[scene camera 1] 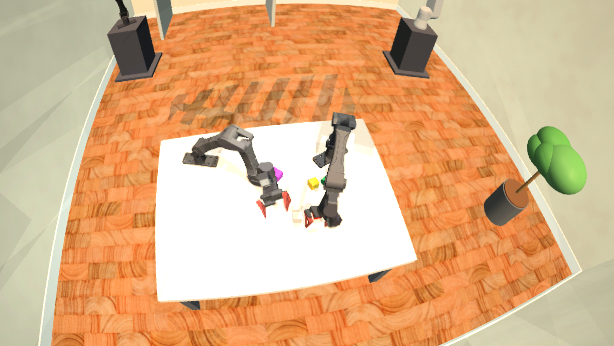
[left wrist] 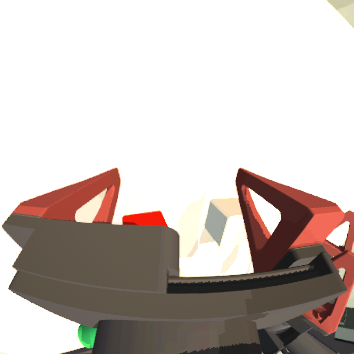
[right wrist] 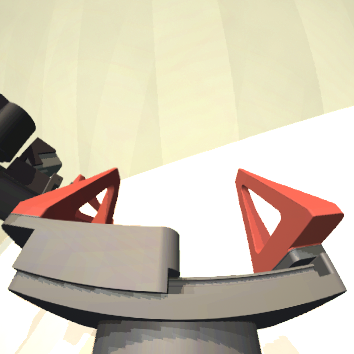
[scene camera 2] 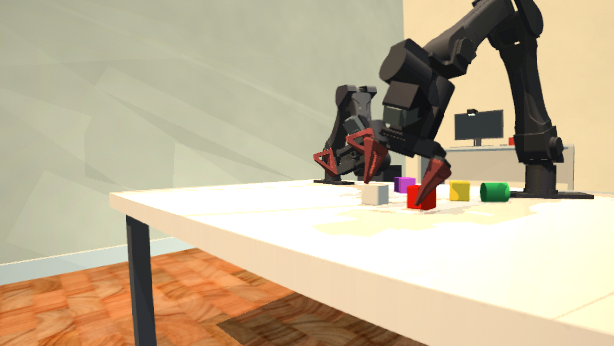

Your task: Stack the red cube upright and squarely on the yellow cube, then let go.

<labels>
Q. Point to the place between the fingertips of my right gripper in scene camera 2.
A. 329,148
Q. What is my right gripper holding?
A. Nothing.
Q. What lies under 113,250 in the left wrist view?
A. My left gripper.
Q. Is my left gripper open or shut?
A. Open.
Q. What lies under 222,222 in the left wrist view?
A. A white cube.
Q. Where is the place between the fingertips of my left gripper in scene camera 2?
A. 389,194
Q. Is my right gripper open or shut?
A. Open.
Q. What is my left gripper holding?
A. Nothing.
</labels>
